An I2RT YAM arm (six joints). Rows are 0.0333 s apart.
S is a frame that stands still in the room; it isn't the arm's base.
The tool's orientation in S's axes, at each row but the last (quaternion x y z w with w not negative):
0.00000, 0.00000, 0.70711, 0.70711
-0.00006, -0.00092, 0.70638, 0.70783
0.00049, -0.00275, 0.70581, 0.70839
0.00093, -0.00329, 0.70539, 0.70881
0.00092, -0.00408, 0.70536, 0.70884
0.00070, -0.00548, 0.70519, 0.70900
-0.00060, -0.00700, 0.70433, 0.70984
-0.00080, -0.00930, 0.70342, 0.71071
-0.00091, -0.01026, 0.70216, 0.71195
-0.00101, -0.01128, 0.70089, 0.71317
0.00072, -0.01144, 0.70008, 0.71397
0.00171, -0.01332, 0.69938, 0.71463
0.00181, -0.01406, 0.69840, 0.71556
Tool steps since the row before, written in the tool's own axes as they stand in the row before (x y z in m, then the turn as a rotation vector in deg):
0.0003, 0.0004, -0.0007, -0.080, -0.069, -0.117
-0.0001, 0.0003, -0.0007, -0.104, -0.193, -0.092
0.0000, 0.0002, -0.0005, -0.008, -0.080, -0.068
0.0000, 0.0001, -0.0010, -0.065, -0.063, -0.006
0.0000, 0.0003, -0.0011, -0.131, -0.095, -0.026
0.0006, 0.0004, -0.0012, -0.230, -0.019, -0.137
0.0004, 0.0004, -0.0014, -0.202, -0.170, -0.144
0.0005, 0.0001, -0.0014, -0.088, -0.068, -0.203
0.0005, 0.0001, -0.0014, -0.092, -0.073, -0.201
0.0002, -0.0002, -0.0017, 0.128, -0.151, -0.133
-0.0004, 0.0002, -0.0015, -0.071, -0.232, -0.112
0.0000, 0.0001, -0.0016, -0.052, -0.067, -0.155
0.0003, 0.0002, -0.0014, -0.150, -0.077, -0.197
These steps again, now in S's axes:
-0.0004, 0.0003, -0.0007, 0.069, -0.080, -0.117
-0.0003, -0.0001, -0.0007, 0.193, -0.104, -0.092
-0.0002, 0.0000, -0.0005, 0.080, -0.008, -0.068
-0.0001, 0.0000, -0.0010, 0.063, -0.065, -0.006
-0.0003, 0.0000, -0.0011, 0.094, -0.131, -0.027
-0.0004, 0.0006, -0.0012, 0.019, -0.229, -0.139
-0.0004, 0.0004, -0.0014, 0.170, -0.202, -0.144
-0.0001, 0.0005, -0.0014, 0.070, -0.086, -0.203
-0.0001, 0.0005, -0.0014, 0.075, -0.090, -0.201
0.0002, 0.0002, -0.0017, 0.155, 0.127, -0.128
-0.0002, -0.0004, -0.0015, 0.232, -0.074, -0.110
-0.0001, 0.0000, -0.0016, 0.068, -0.050, -0.155
-0.0002, 0.0003, -0.0014, 0.077, -0.147, -0.199

